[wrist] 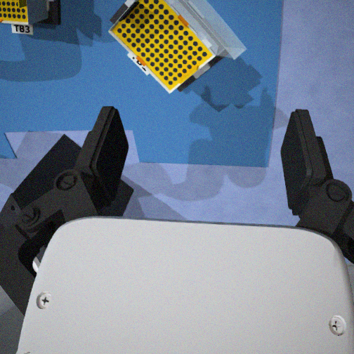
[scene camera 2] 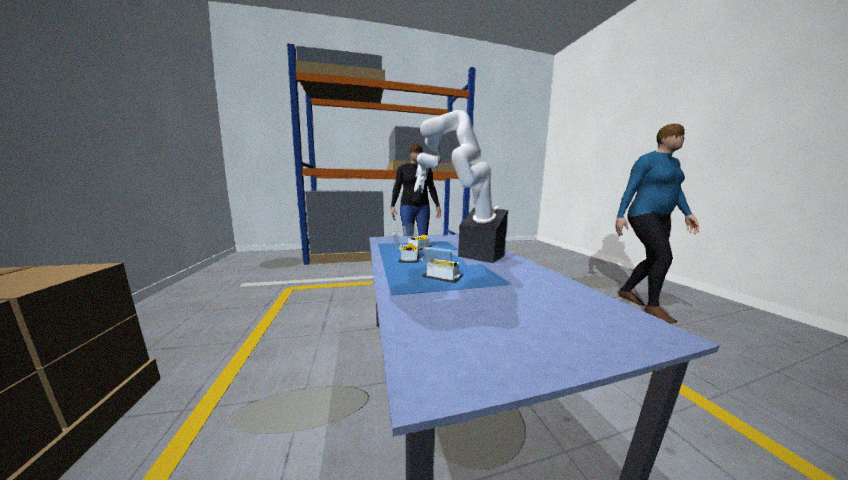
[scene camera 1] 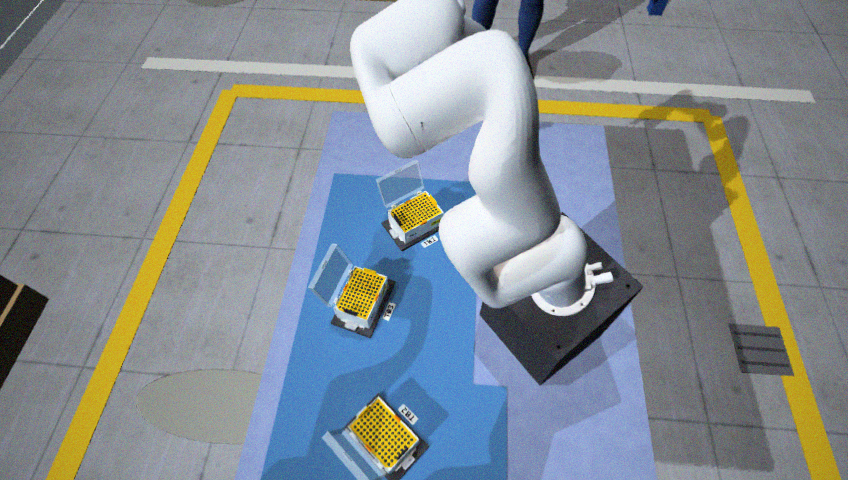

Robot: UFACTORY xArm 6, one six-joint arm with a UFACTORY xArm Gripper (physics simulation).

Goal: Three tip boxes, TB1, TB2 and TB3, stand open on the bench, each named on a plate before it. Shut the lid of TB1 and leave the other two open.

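Where they show: gripper, fingertip midpoint: (scene camera 2: 415, 201); arm's base at its link origin: (scene camera 2: 484, 217).
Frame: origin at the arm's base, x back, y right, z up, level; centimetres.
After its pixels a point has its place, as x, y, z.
Note:
TB1 (scene camera 1: 416, 214) (scene camera 2: 420, 240) (wrist: 165, 42), a white box with a yellow rack of tips, stands farthest back on the blue mat. Its clear lid (scene camera 1: 400, 185) @(-30.7, 37.8, -13.1) (wrist: 222, 32) stands up open. Its plate (scene camera 1: 429, 242) @(-24.1, 25.4, -22.5) is partly hidden in the wrist view. TB3 (scene camera 1: 361, 292) (scene camera 2: 408, 253) (wrist: 14, 11) stands in the middle with its lid (scene camera 1: 331, 276) @(-48.0, 12.5, -13.2) open. TB2 (scene camera 1: 382, 432) (scene camera 2: 442, 270) stands nearest scene camera 2, lid (scene camera 1: 348, 455) @(-43.1, -26.8, -8.0) open. My gripper (scene camera 2: 418, 189) @(-26.7, 39.8, 7.1) (wrist: 202, 126) is open and empty, high above the bench, apart from the boxes; the arm hides it in scene camera 1.
The arm's dark base block (scene camera 1: 553, 339) @(-3.0, -9.9, -3.6) (scene camera 2: 482, 240) @(-6.3, -7.9, -11.4) stands on the bench (scene camera 2: 535, 350) @(-39.8, -75.9, -23.0) beside the blue mat (scene camera 1: 297, 368) @(-57.1, -5.5, -22.7) (scene camera 2: 404, 284) @(-56.3, -24.8, -22.7) (wrist: 100, 100). One person (scene camera 2: 407, 184) stands behind the bench, another (scene camera 2: 656, 184) to its right. A storage rack (scene camera 2: 299, 178) stands at the back.

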